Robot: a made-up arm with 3 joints.
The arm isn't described. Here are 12 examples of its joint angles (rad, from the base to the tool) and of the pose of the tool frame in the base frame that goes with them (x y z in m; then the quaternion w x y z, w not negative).
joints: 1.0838 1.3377 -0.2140
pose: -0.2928 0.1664 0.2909 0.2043 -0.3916 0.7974 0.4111
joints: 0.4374 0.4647 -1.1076
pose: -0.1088 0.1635 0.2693 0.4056 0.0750 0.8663 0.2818
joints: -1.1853 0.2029 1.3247
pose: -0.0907 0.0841 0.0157 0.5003 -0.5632 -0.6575 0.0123
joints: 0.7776 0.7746 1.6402
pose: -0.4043 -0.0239 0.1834 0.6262 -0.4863 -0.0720 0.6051
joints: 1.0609 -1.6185 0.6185
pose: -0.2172 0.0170 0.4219 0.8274 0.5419 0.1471 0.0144
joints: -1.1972 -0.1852 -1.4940
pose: -0.2224 0.0874 0.3559 0.7409 -0.0534 0.3711 0.5572
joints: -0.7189 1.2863 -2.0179
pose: 0.0049 0.0809 0.2553 0.6591 0.2112 0.7018 -0.1689
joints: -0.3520 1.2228 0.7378
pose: -0.3141 0.0409 0.0608 0.5824 -0.7790 0.0872 0.2153
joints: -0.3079 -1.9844 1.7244
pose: -0.3219 0.1456 0.3015 0.6949 0.4281 -0.5420 -0.2003
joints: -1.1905 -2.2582 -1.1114
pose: -0.1061 -0.1342 0.2478 0.0185 0.0243 -0.1656 0.9857
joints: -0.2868 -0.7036 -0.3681
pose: -0.2912 0.0009 0.3295 0.7576 0.1502 0.1225 0.6233
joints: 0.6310 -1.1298 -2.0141
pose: -0.0155 0.0320 0.1907 0.1615 -0.6082 -0.5068 -0.5891
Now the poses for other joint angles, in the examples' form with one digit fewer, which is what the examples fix.
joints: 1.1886 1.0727 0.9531
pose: -0.358 0.020 0.360 0.446 -0.379 0.379 0.717
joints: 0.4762 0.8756 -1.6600
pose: -0.082 0.146 0.145 0.217 0.091 0.972 0.003
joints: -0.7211 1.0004 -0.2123
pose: -0.235 0.175 0.134 0.819 -0.500 0.272 0.074
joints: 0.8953 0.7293 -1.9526
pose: -0.120 0.117 0.085 0.090 -0.208 -0.972 0.062
